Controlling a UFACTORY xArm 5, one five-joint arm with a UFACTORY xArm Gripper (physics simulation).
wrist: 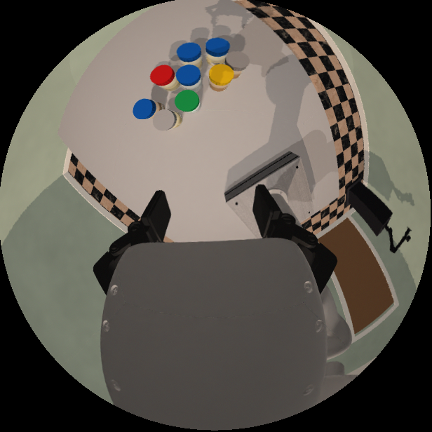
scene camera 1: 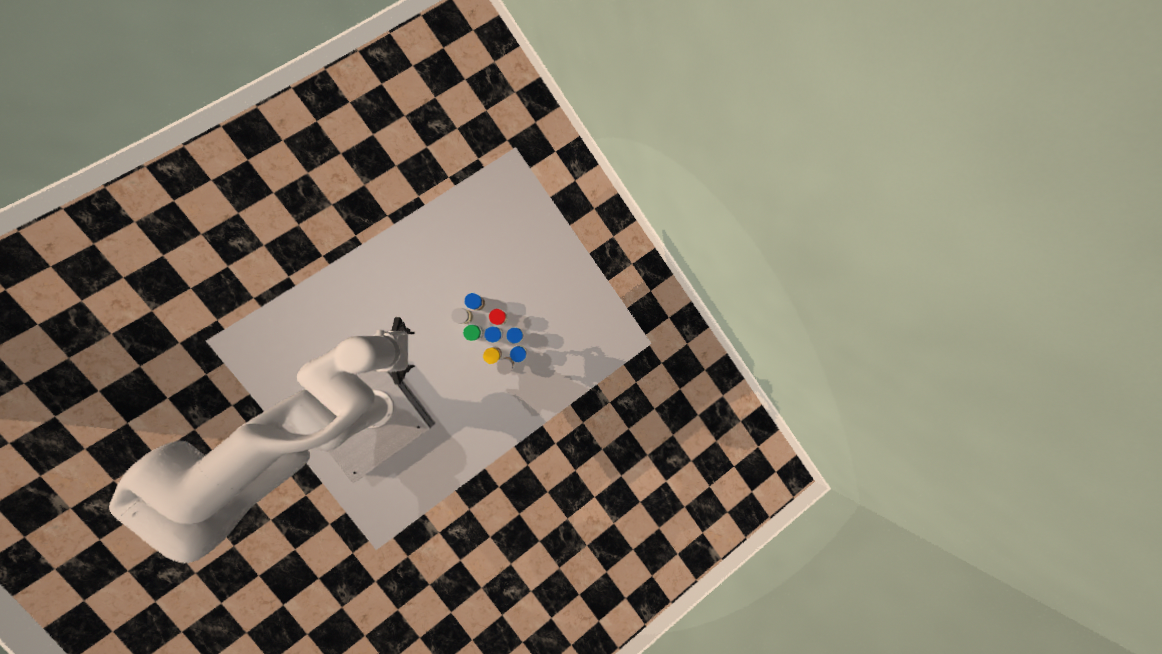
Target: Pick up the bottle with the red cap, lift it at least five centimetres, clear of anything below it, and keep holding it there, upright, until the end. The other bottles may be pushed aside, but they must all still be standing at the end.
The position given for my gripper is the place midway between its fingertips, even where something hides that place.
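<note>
My gripper (scene camera 1: 409, 349), also in the wrist view (wrist: 210, 199).
</note>
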